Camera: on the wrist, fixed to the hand. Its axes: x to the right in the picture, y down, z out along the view.
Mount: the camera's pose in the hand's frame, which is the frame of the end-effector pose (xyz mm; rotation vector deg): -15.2 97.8 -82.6 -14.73 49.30 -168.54
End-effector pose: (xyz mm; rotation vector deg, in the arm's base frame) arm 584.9 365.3 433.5 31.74 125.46 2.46
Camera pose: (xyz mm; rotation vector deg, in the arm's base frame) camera 567.2 460.5 518.7 139.79 -57.60 43.73
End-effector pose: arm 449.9 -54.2 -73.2 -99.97 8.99 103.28
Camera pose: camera 471.4 -178.2 -100.9 -39.34 -79.98 -60.32
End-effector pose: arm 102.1 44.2 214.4 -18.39 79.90 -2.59
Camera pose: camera 3.8 124.9 193.1 108.63 -15.03 114.53
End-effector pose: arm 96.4 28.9 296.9 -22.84 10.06 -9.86
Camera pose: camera 77.8 90.2 185.0 25.06 -15.87 167.03
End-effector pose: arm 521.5 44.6 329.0 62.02 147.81 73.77
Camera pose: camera 559.4 18.8 449.5 -145.79 54.13 24.46
